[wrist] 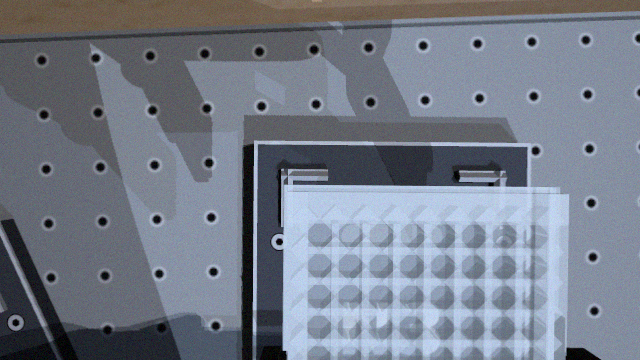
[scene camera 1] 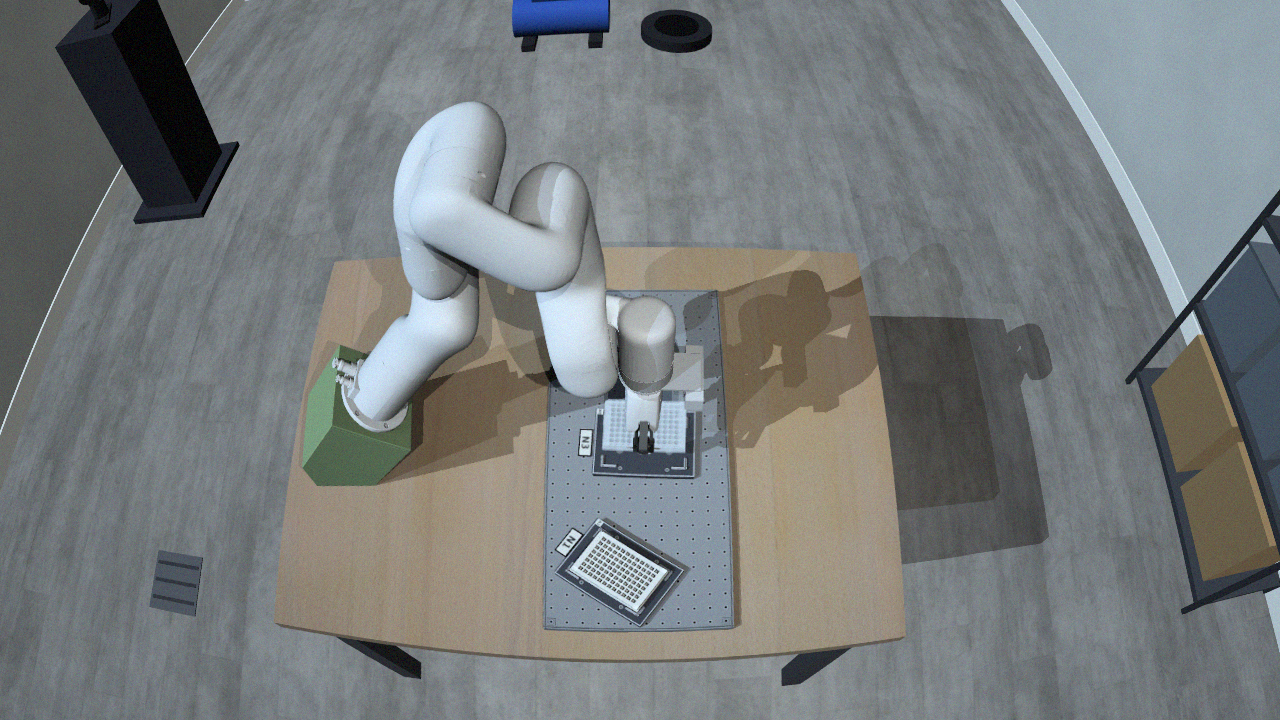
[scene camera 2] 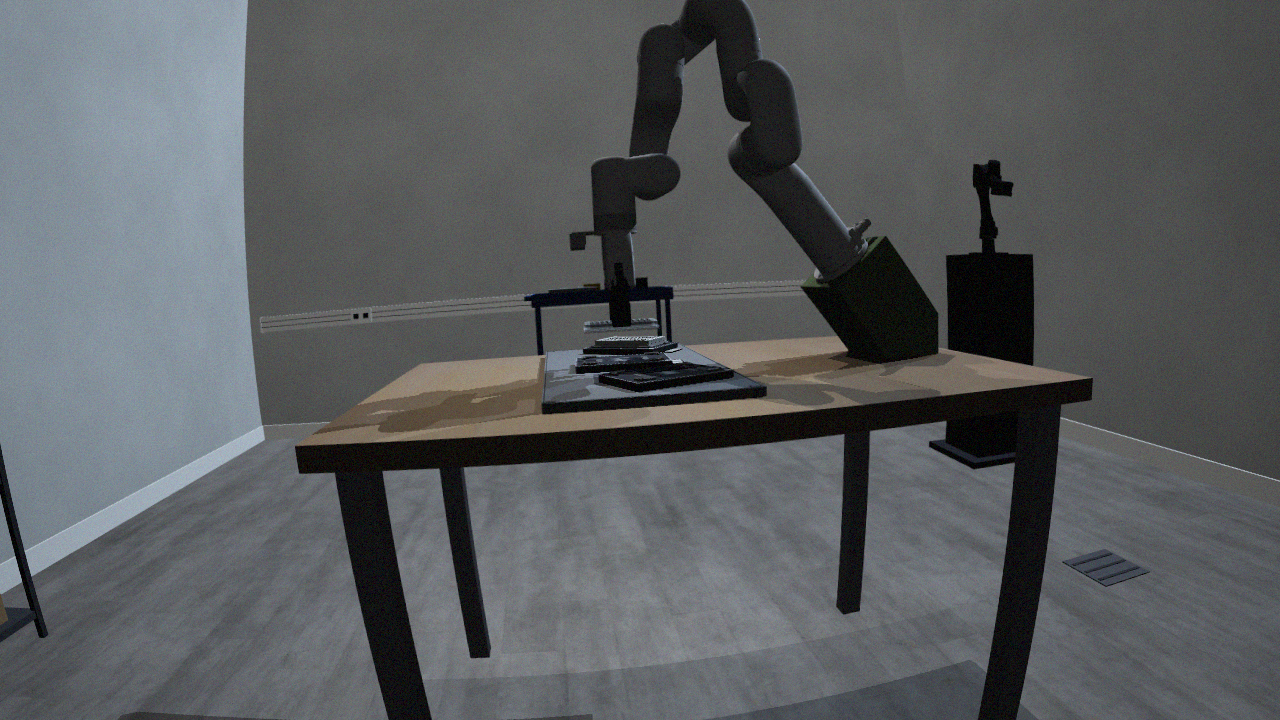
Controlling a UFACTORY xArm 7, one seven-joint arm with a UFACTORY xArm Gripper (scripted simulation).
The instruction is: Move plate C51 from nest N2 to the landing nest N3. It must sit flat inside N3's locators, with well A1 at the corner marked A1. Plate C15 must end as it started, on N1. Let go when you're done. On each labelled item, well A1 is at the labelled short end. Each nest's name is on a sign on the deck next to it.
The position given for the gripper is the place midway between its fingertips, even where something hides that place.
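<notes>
The gripper [scene camera 2: 620,325] is visible, and the gripper also appears in scene camera 1 [scene camera 1: 644,425]. A plate [scene camera 1: 672,412] is present; it is likewise visible in the wrist view [wrist: 322,223]. A nest N3 base [scene camera 1: 645,465] is present, the base appearing in the wrist view [wrist: 347,164] too.
</notes>
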